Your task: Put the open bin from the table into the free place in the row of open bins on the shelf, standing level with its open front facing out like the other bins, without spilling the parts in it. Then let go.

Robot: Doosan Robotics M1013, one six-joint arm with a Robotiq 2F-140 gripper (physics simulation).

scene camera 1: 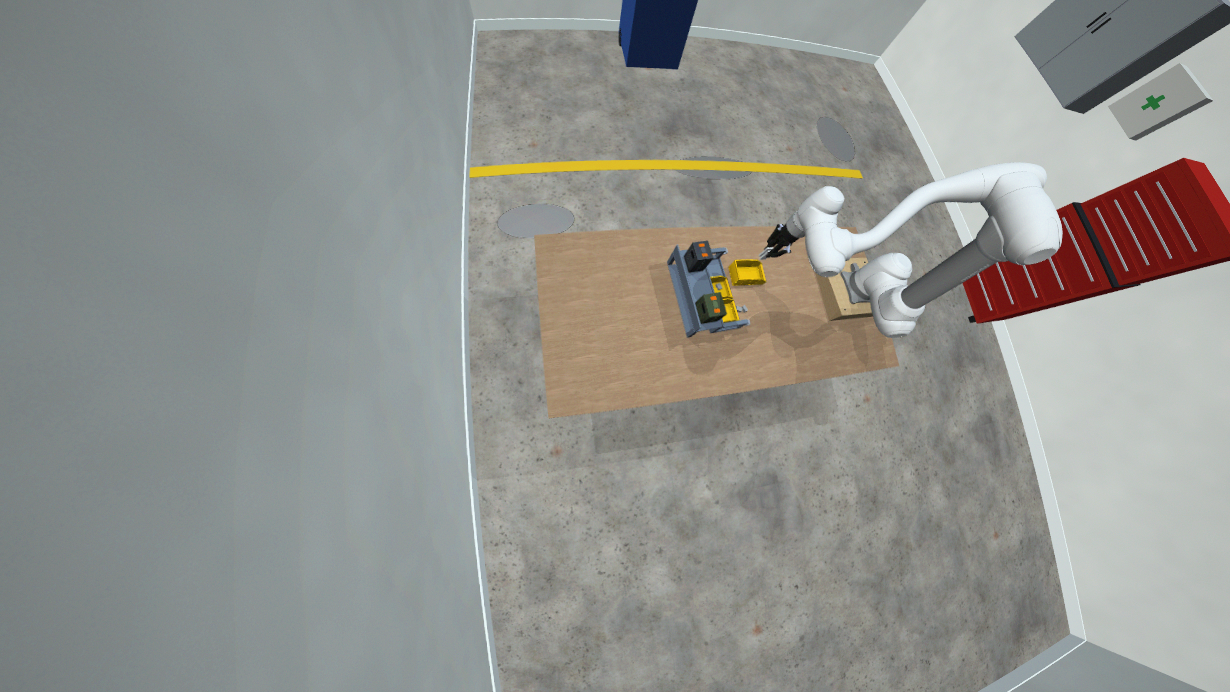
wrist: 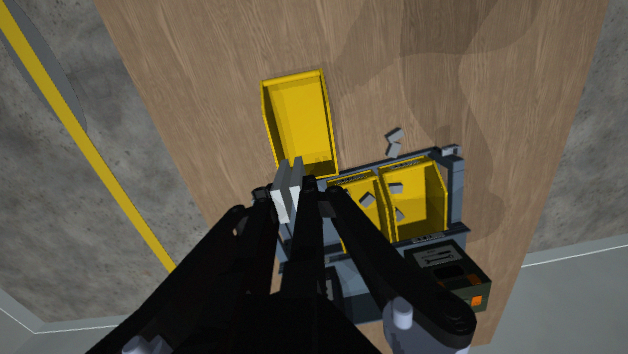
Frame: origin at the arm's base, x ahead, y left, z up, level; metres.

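Seen in the pictures: gripper, fingertip midpoint: (scene camera 1: 761, 257) (wrist: 294, 170); arm's base, origin of the base link: (scene camera 1: 858, 287).
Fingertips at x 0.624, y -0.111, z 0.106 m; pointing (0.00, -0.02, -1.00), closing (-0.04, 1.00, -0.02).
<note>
Pixels of each thing's top centre, then the offset from my fingertips to it. "spot": a spot on its surface instead. Level surfaces: height alone.
- open yellow bin, surface spot: (wrist: 302, 120) (scene camera 1: 747, 276) spot: dx -0.026, dy +0.007, dz -0.184 m
- table, its level: dz -0.187 m
- black toolbox, middle of its top: (scene camera 1: 703, 249) dx +0.293, dy -0.015, dz +0.037 m
- dark green toolbox, middle of its top: (wrist: 459, 304) (scene camera 1: 715, 304) dx +0.271, dy +0.216, dz +0.012 m
The open yellow bin (scene camera 1: 747, 272) (wrist: 302, 120) stands on the table in front of the shelf (scene camera 1: 682, 290) (wrist: 456, 195). No parts are visible in it. Two yellow bins, one (scene camera 1: 730, 309) (wrist: 420, 200) at the shelf's end and one (scene camera 1: 720, 286) (wrist: 375, 217) beside it, stand in the row with grey parts inside. The free place is beside them, mostly hidden by the fingers in the wrist view. My gripper (scene camera 1: 763, 255) (wrist: 294, 170) is shut and empty, above the table near the bin. Its fingertips overlap the bin's corner in the wrist view.
Two loose grey parts (wrist: 394, 135) (wrist: 393, 149) lie on the table (scene camera 1: 602, 344) (wrist: 200, 60) by the shelf front. A black toolbox (scene camera 1: 698, 255) and a dark green toolbox (scene camera 1: 710, 308) (wrist: 450, 270) stand on the shelf's upper level.
</note>
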